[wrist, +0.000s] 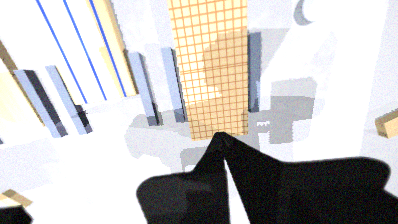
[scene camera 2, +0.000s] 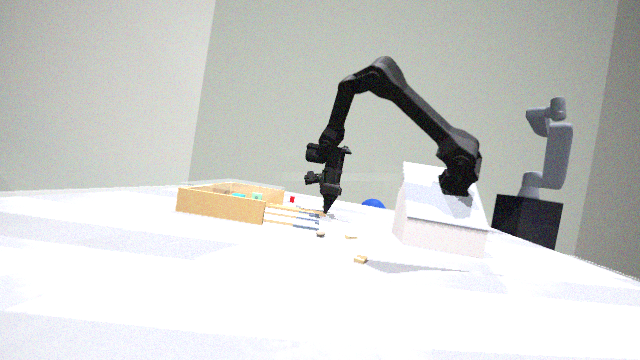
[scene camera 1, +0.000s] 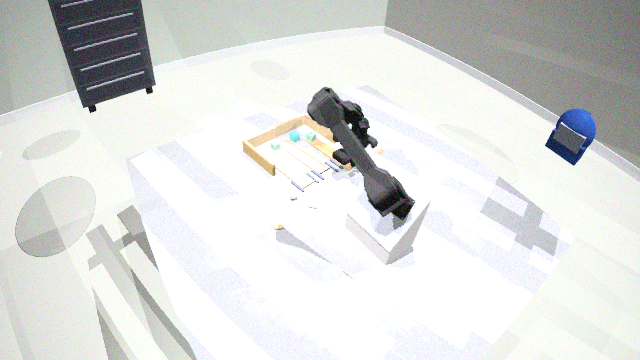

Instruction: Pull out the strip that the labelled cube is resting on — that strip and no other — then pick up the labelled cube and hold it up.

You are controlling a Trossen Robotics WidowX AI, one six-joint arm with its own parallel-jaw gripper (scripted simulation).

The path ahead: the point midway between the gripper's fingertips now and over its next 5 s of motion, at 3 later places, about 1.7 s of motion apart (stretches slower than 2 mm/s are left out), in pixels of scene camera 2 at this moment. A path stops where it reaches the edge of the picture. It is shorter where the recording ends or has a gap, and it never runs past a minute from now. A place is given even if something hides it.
My gripper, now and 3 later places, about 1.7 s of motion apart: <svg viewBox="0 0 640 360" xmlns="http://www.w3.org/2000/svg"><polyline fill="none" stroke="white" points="324,213 345,216 362,218 330,200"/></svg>
